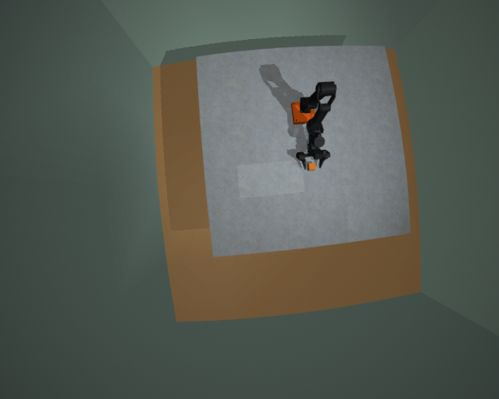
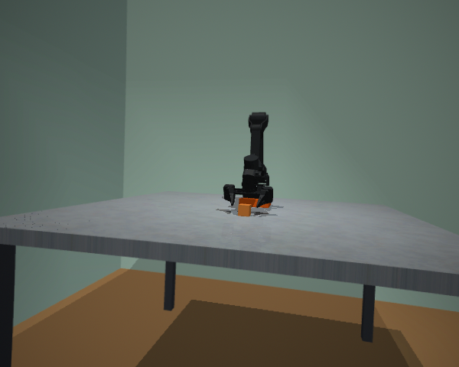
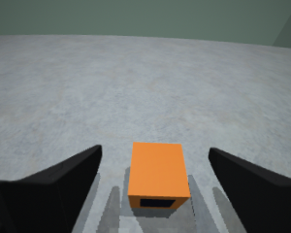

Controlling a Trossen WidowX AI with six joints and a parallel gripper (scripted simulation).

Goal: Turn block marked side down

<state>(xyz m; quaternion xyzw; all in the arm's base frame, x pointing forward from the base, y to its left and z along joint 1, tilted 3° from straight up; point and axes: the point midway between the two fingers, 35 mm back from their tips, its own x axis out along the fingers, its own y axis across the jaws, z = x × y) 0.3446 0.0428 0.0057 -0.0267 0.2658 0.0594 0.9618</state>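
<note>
My gripper tip is now 2 cm past the orange block and 2 cm above it.
</note>
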